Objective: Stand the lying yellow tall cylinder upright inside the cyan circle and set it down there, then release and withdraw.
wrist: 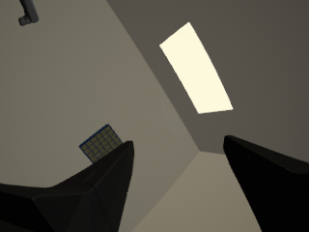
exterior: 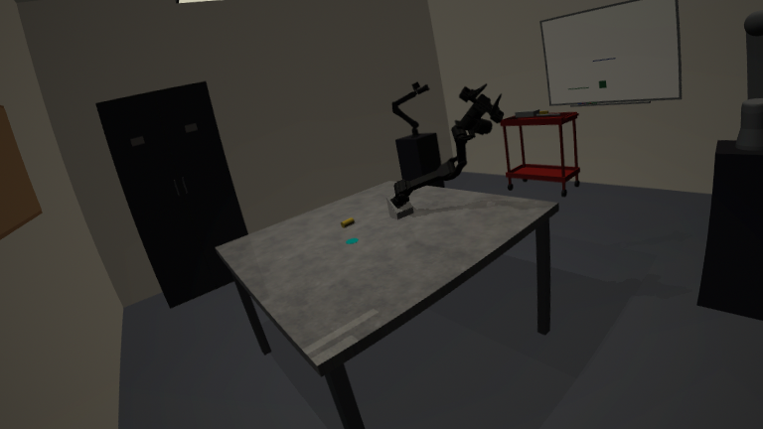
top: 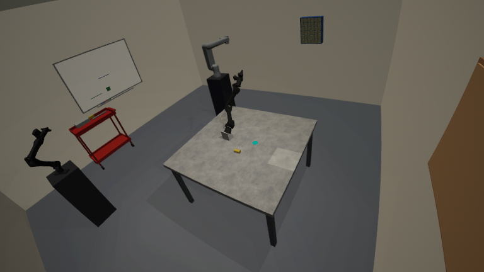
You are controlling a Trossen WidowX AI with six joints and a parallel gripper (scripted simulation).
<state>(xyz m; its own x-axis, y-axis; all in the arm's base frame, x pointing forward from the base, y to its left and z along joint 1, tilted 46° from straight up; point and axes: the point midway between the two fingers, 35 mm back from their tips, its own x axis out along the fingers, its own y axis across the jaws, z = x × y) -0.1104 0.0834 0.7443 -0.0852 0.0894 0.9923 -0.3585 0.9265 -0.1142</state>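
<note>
Right now my gripper tip is 270 mm short of the yellow tall cylinder, 780 mm to the left of it and 560 mm above it. Round my gripper tip: cyan circle 380 mm ahead, 590 mm to the right, 580 mm below.
</note>
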